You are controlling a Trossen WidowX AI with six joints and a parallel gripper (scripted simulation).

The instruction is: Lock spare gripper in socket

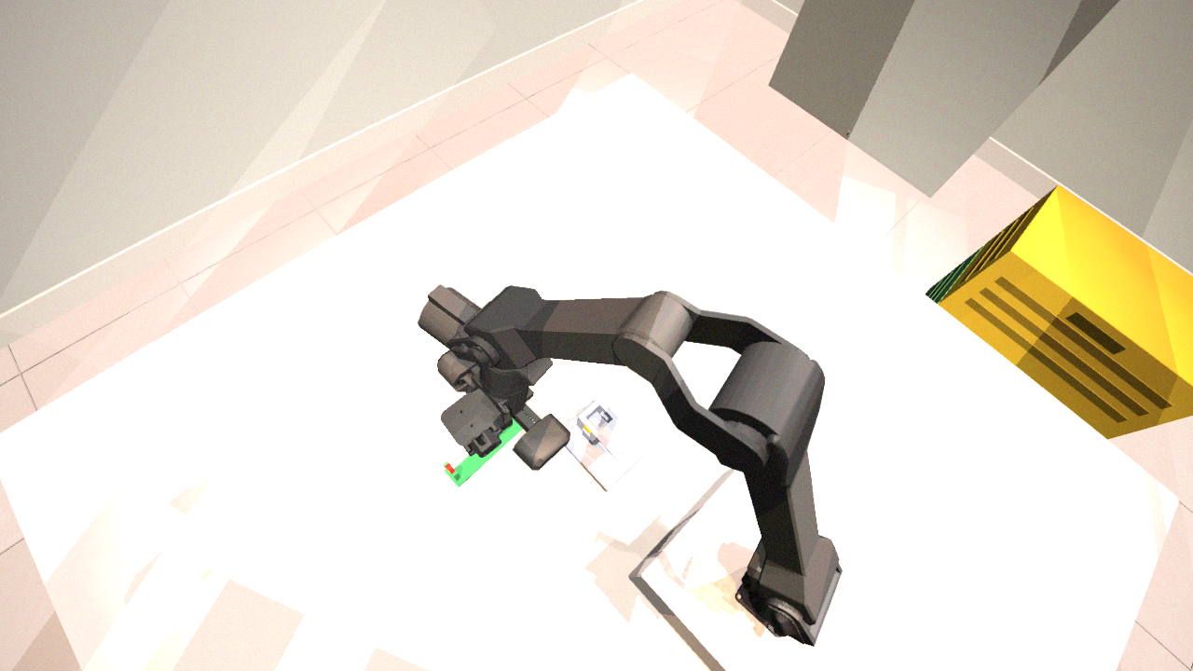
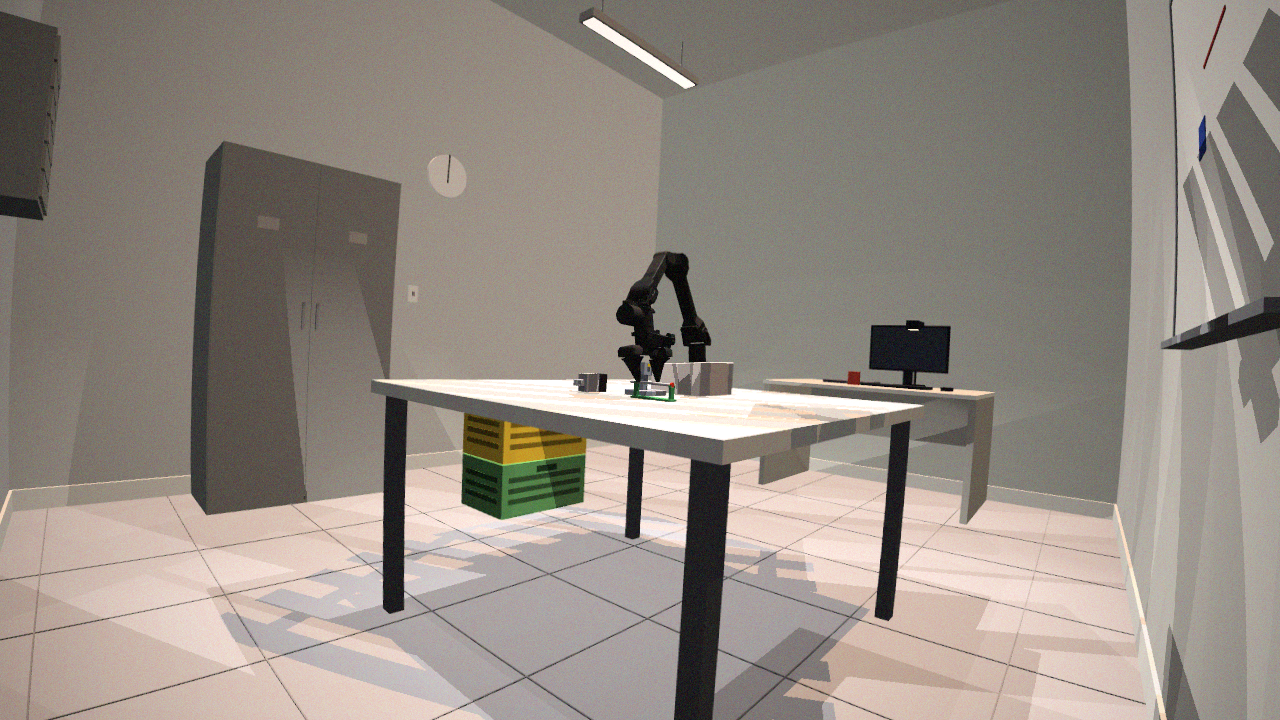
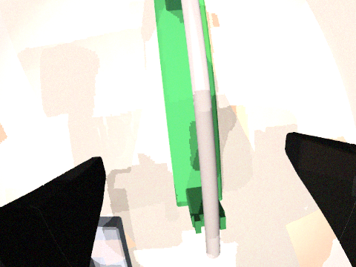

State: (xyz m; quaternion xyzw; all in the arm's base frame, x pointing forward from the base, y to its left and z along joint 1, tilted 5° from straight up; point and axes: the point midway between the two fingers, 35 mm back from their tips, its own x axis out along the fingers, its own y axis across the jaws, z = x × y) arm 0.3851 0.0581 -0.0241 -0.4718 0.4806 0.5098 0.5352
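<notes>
The pin cradle is 20 mm to the left of my gripper tip and 20 mm below it. Round my gripper tip: socket: 110 mm behind, 90 mm to the right, 10 mm above; then spare gripper: 30 mm behind, 250 mm to the right, 20 mm below.
</notes>
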